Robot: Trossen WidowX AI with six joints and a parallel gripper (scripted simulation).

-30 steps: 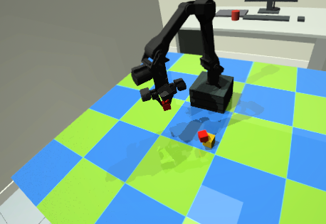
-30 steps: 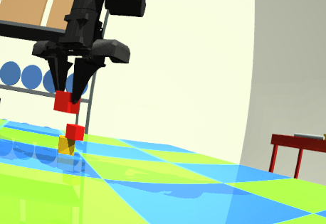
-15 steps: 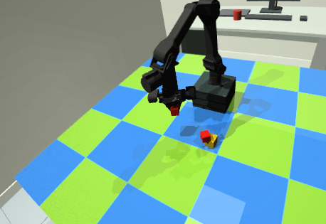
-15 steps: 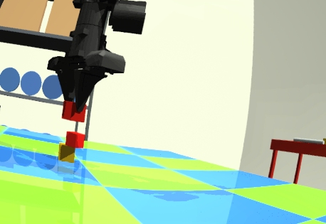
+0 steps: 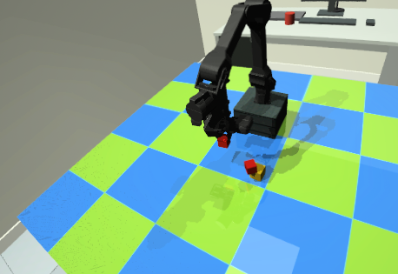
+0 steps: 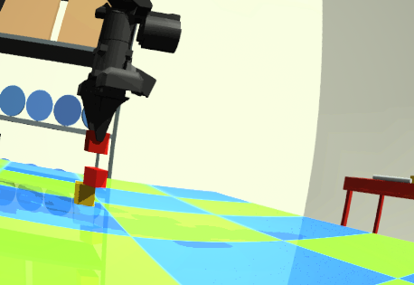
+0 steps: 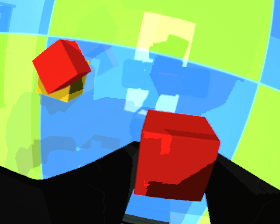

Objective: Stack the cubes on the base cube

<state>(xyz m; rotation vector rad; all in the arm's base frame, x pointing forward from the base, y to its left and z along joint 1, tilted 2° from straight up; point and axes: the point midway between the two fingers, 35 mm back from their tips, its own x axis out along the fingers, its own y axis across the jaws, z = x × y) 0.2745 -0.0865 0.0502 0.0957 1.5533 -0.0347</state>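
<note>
The yellow base cube lies 11 cm to the left of my gripper tip, 10 cm below it and 3 cm ahead of it.
</note>
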